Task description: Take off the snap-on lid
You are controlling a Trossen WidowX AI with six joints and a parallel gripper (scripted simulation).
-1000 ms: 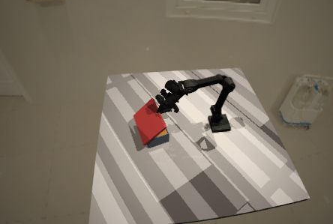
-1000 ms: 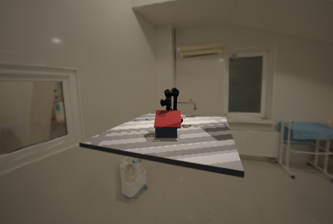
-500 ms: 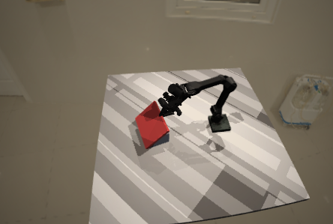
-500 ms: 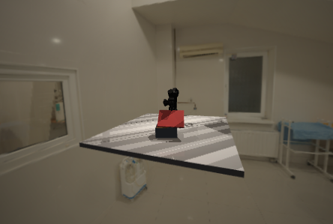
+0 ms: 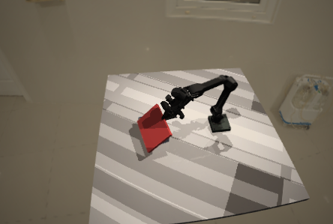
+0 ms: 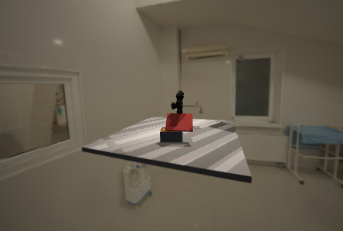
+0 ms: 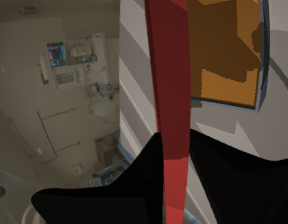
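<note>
The lid lies 6 cm ahead of my gripper tip, 1 cm to the left of it and 5 cm below it. From my gripper tip the other things lie so: storage box: 6 cm ahead, 7 cm to the right, 18 cm below.
</note>
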